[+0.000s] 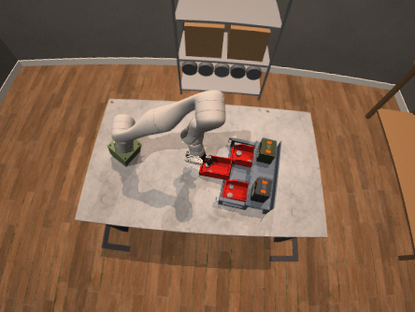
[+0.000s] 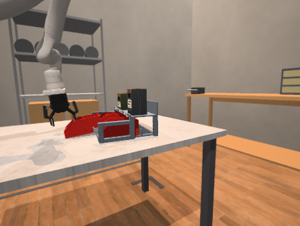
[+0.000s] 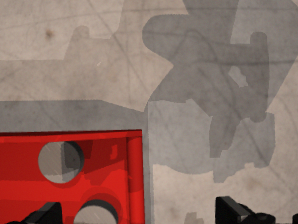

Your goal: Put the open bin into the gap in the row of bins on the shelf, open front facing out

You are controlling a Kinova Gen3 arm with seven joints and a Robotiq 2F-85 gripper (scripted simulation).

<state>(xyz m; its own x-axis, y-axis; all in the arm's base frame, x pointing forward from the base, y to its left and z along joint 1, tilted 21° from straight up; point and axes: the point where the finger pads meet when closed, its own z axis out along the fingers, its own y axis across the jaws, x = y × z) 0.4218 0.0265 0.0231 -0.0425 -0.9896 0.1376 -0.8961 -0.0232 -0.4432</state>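
Now: hand 60 mm short of the grey round part, 30 mm to the left of it and 50 mm above it. Also, from my hand: black tool case 330 mm ahead, 130 mm to the right, 100 mm above; grey shelf 270 mm ahead, 10 mm to the right.
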